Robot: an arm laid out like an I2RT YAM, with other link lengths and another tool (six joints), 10 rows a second.
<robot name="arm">
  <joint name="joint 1" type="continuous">
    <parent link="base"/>
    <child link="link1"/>
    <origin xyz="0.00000 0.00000 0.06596"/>
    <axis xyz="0 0 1"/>
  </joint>
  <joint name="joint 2" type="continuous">
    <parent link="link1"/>
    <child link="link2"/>
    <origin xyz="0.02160 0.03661 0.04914"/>
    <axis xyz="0 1 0"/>
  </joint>
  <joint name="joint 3" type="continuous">
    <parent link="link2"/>
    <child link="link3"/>
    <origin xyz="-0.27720 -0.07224 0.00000"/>
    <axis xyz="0 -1 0"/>
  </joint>
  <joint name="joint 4" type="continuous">
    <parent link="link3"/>
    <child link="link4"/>
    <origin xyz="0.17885 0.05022 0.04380"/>
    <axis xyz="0 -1 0"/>
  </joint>
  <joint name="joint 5" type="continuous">
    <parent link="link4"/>
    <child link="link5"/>
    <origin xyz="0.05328 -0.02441 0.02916"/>
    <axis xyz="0 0 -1"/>
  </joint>
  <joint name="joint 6" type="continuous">
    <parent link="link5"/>
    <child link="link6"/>
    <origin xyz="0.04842 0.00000 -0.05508"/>
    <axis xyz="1 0 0"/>
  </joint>
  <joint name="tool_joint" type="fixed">
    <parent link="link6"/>
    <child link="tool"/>
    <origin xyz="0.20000 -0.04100 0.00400" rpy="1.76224 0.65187 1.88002"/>
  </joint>
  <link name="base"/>
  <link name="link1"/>
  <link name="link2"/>
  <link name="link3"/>
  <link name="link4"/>
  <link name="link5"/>
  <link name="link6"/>
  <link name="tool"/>
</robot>
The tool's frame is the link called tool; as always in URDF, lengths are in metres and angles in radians. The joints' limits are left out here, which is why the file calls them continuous.
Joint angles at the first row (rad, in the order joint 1, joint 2, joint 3, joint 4, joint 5, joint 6):
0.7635, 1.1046, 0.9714, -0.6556, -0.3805, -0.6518
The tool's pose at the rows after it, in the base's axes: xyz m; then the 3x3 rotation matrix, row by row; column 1 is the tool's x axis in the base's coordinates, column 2 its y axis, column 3 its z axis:
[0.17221 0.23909 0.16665], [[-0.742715 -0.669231 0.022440], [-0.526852 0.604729 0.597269], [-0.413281 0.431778 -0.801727]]
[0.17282 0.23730 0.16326], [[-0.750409 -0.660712 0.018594], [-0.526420 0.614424 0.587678], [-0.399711 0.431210 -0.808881]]
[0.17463 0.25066 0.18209], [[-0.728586 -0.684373 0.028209], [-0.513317 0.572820 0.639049], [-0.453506 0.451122 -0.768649]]
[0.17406 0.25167 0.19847], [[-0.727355 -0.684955 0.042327], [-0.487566 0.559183 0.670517], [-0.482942 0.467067 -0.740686]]
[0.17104 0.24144 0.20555], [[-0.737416 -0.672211 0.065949], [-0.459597 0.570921 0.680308], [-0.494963 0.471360 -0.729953]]
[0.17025 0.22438 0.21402], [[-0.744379 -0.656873 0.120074], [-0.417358 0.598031 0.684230], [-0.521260 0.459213 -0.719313]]
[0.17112 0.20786 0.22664], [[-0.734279 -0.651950 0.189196], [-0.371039 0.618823 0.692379], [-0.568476 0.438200 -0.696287]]
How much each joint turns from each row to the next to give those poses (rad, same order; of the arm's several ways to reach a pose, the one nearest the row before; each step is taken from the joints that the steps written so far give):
-0.0061, 0.0251, 0.0004, -0.0069, -0.0042, 0.0016
-0.0015, 0.0077, 0.0015, -0.0079, 0.0049, 0.0030
0.0046, -0.0061, 0.0176, 0.0442, -0.0305, 0.0096
-0.0046, -0.0275, 0.0263, -0.0080, -0.0125, 0.0210
-0.0081, -0.0519, 0.0023, -0.0309, 0.0106, 0.0198
-0.0075, -0.0751, -0.0004, -0.0385, 0.0390, 0.0191
-0.0100, -0.0798, 0.0000, -0.0241, 0.0407, 0.0068

